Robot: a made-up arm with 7 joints.
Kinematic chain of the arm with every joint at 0, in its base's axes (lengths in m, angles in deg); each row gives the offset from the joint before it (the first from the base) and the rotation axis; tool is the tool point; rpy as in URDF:
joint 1: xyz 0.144 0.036 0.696 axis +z
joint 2: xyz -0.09 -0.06 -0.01 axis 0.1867 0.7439 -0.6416
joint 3: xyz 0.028 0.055 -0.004 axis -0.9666 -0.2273 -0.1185
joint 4: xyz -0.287 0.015 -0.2 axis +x
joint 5: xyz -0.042 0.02 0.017 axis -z
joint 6: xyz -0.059 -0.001 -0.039 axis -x
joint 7: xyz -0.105 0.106 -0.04 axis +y
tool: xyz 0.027 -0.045 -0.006 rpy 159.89 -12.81 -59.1
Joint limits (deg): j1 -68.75..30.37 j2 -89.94..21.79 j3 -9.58..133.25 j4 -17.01..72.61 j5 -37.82..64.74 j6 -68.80..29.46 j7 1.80..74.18
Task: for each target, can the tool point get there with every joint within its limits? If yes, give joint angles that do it. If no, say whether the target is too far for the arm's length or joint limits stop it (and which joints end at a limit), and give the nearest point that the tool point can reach.
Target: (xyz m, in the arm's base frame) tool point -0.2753 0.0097 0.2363
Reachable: yes | joints -13.78 -20.94 23.41 -5.49 -0.50 -10.66 54.04
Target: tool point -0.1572 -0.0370 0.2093
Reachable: yes | joints -49.91 -57.22 31.58 40.37 -20.92 -18.74 38.40
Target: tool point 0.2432 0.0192 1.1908
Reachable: no: joint limits stop it (at a limit: joint 1, joint 2, joint 3, joint 4, joint 5) | nearest point 0.4601 -0.2216 0.8031 | short by 0.505 m
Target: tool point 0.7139 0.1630 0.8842
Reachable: no: joint limits stop it (at a limit: joint 1, joint 2, joint 4, joint 5, joint 7) | nearest point 0.5438 -0.0676 0.6712 | short by 0.357 m
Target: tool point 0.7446 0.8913 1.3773
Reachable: no: too far | nearest point 0.2382 0.5314 0.7489 | short by 0.884 m
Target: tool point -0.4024 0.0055 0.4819
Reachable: yes | joints -32.44 4.18 115.89 16.34 7.38 -38.85 63.70
